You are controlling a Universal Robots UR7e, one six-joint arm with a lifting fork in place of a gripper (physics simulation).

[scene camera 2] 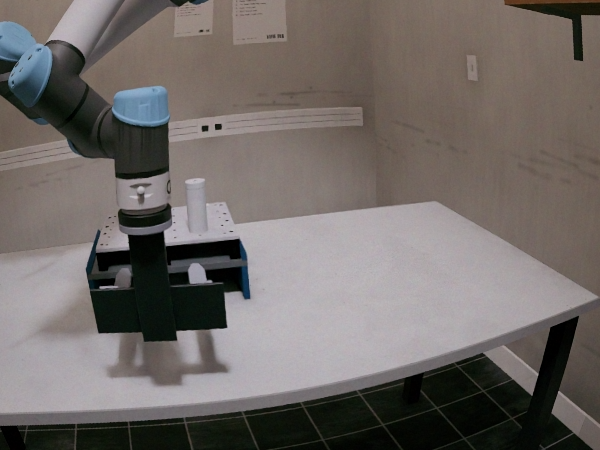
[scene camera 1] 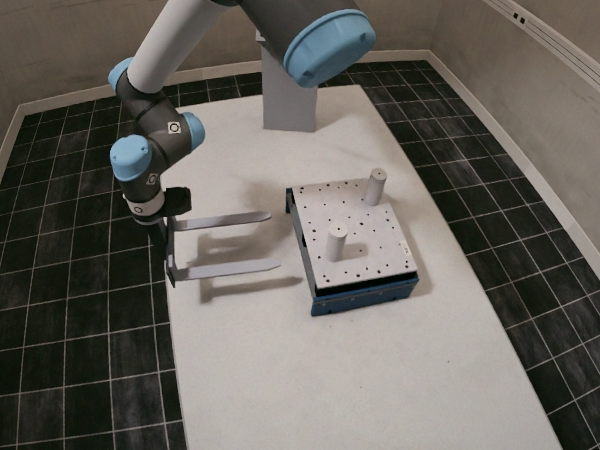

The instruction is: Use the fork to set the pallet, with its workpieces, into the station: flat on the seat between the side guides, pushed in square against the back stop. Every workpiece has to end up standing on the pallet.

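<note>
The light pallet [scene camera 1: 395,235] [scene camera 2: 175,239], with a grid of small holes, lies in the blue station [scene camera 1: 365,296] [scene camera 2: 244,272], between its side guides. It looks level and square to them. The seat and back stop are hidden. One white cylindrical workpiece [scene camera 1: 336,243] [scene camera 2: 197,207] stands upright on the pallet's near half in scene camera 1. Another workpiece [scene camera 1: 376,187] stands upright near the far edge; the arm hides it in scene camera 2. My fork [scene camera 1: 275,240] [scene camera 2: 161,270] is empty, out in front of the station, its two tines above the table and pointing at the station's open front.
The white table [scene camera 1: 300,375] [scene camera 2: 400,280] carries the station. The fork's back plate is near the table's left edge in scene camera 1. The grey robot pedestal [scene camera 1: 289,107] stands at the far end. A grey crossbar [scene camera 2: 227,265] spans the station's front below the pallet.
</note>
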